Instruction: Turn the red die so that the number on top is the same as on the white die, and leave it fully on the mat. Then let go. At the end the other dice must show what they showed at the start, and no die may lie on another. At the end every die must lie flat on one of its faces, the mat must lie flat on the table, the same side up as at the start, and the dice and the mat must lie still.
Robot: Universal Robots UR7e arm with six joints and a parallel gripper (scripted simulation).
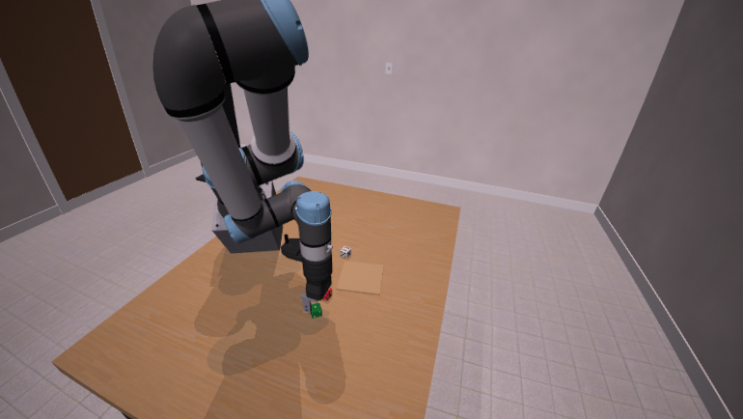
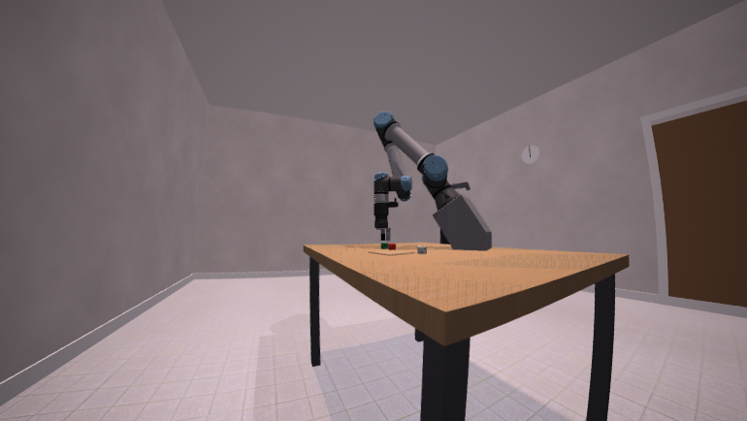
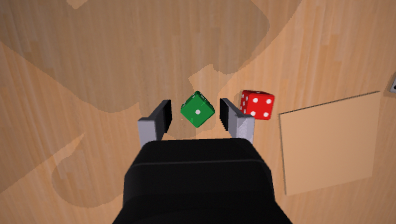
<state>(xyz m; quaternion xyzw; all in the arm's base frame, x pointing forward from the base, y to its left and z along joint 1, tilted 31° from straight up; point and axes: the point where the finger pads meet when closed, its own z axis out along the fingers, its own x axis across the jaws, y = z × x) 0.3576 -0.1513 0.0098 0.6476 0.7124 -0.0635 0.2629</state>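
Right now my hand is 50 mm above the green die and 10 mm short of it. From my hand the other things lie so: red die 70 mm to the left, 50 mm below; white die 280 mm to the left, 50 mm below, 20 mm behind; tan mat 200 mm to the left, 70 mm ahead, 60 mm below.
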